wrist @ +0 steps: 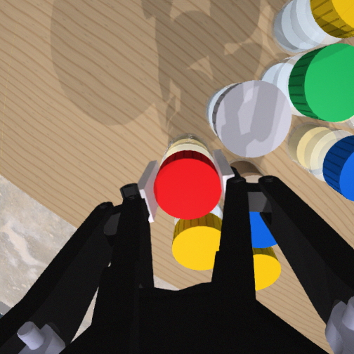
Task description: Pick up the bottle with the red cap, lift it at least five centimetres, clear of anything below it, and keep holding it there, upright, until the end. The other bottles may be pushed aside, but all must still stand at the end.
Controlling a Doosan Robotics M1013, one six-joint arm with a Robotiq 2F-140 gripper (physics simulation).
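Note:
The bottle with the red cap stands upright in the middle of the wrist view, seen from above, with part of its pale body showing past the cap's far edge. My gripper is shut on this bottle, one light pad on the left side and one on the right, close to the cap. How far the bottle's base is from the table cannot be told from this view.
A yellow-capped bottle stands just below the red cap. A blue-capped bottle and another yellow-capped one are partly behind the right finger. White-capped, green-capped, blue-capped and yellow-capped bottles stand to the right.

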